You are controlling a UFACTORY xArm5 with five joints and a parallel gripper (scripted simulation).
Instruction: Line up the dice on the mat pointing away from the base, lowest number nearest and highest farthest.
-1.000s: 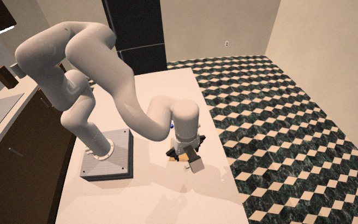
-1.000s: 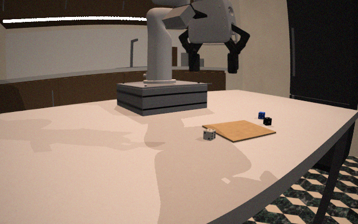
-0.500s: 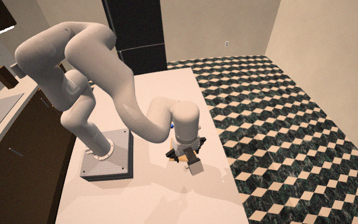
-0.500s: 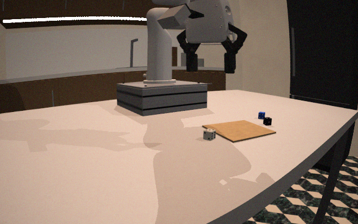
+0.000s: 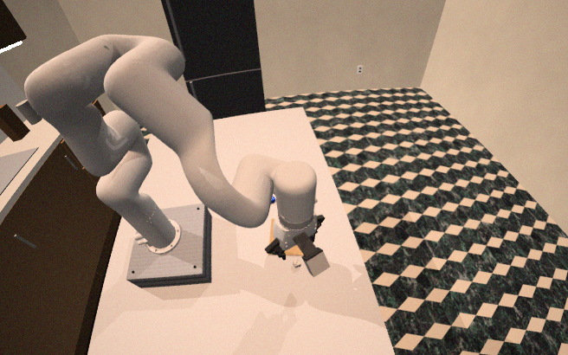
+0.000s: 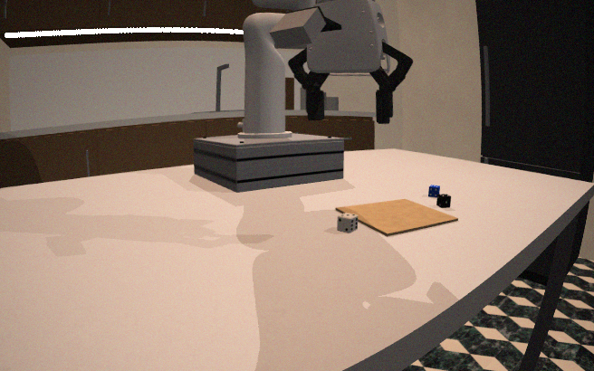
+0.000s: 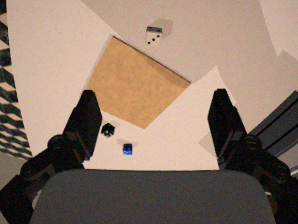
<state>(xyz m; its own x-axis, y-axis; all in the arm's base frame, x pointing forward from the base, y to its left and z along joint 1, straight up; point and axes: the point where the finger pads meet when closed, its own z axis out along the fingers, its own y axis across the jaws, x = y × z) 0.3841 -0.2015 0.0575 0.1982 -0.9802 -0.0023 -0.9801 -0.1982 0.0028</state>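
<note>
Right now my hand is 14 cm above the white die. The rest, counted from my hand: black die 21 cm to the left, 14 cm below, 6 cm ahead; blue die 27 cm to the left, 14 cm below, 1 cm ahead; tan mat 14 cm below, 10 cm to the left, 2 cm ahead.
</note>
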